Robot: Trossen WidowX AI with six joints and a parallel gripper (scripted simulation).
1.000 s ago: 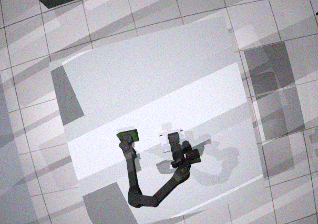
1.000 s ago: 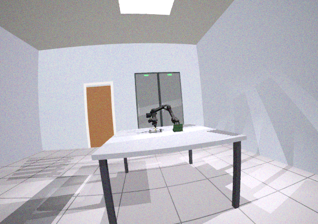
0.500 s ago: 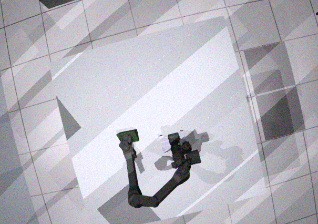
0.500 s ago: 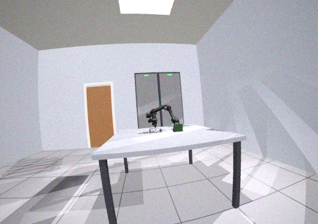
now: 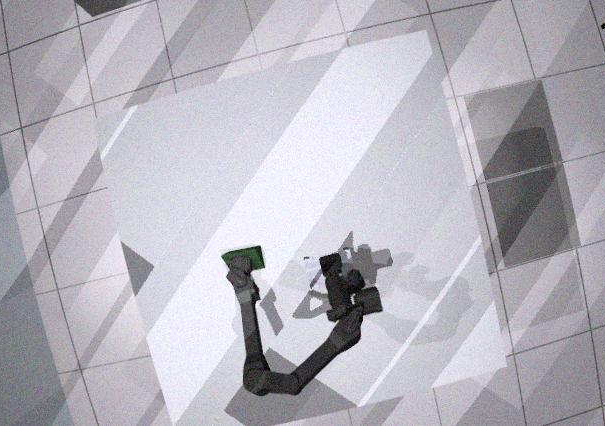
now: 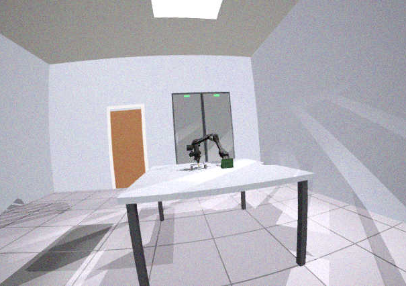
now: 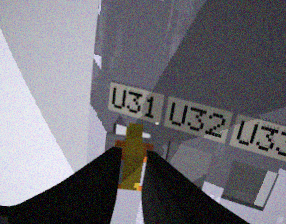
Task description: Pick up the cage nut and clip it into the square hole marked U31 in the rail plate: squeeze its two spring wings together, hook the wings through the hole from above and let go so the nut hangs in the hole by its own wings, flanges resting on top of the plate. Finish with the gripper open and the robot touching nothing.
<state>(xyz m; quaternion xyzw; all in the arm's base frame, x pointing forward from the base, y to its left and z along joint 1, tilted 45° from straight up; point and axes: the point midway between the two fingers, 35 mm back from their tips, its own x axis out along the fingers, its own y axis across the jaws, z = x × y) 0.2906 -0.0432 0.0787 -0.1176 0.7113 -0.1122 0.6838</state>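
My gripper tip is now 1 cm above the cage nut.
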